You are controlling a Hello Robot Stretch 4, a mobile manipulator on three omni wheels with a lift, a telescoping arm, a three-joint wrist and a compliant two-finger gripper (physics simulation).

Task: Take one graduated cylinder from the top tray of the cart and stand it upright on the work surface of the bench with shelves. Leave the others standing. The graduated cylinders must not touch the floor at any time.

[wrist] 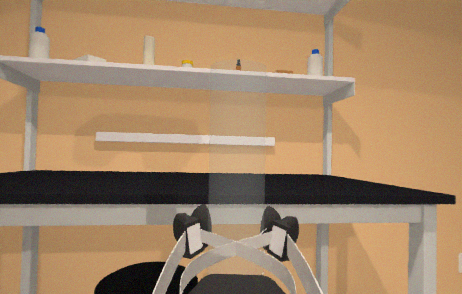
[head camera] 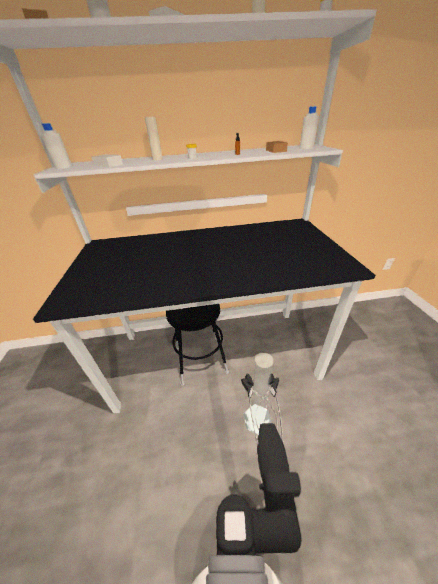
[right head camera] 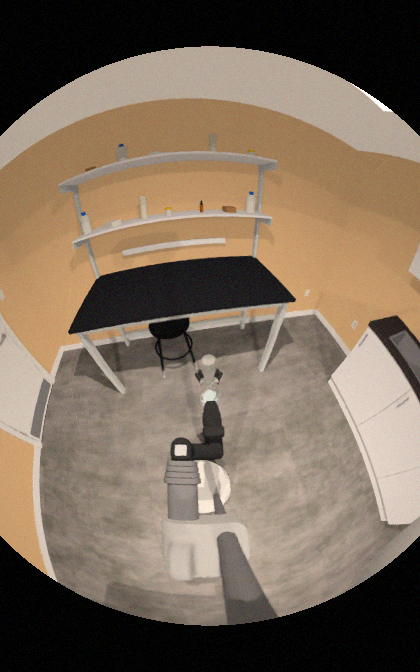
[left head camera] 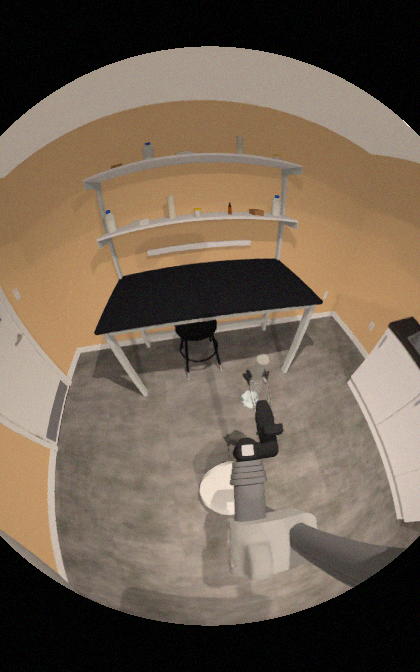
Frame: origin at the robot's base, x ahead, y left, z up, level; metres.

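Where they show: gripper, between the fingertips: [wrist: 235, 221] [head camera: 259, 374].
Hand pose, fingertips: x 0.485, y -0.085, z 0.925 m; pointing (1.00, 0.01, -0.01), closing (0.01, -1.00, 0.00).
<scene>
After its pixels a point has its place.
A translucent graduated cylinder [head camera: 264, 361] {x 0.437, y -0.084, z 1.053 m} [left head camera: 263, 359] [right head camera: 208, 360] [wrist: 237, 150] {x 0.422, y -0.085, z 0.990 m} stands upright between the fingers of my gripper [head camera: 260, 384] [left head camera: 257, 376] [right head camera: 209, 376] [wrist: 235, 221] {x 0.485, y -0.085, z 0.925 m}, which is shut on it. Its pale, angular base shows below the fingers in the head views. Gripper and cylinder are in the air in front of the bench, right of its middle, apart from its front edge. The bench's black work surface [head camera: 210, 265] {x 1.158, y 0.081, z 0.887 m} [left head camera: 210, 295] [right head camera: 185, 295] [wrist: 125, 187] {x 0.997, y 0.225, z 0.887 m} appears at a shallow angle in the wrist view. The cart and the other cylinders on it do not show.
Shelves [head camera: 200, 164] {x 1.356, y 0.104, z 1.331 m} [wrist: 125, 72] above the bench's back hold bottles, jars and boxes. A black stool [head camera: 194, 317] {x 1.137, y 0.205, z 0.532 m} [left head camera: 196, 330] [right head camera: 170, 327] [wrist: 145, 280] {x 1.209, y 0.229, z 0.532 m} stands partly under the bench front, left of the gripper. A white cabinet [left head camera: 385, 395] [right head camera: 367, 390] stands at the right.
</scene>
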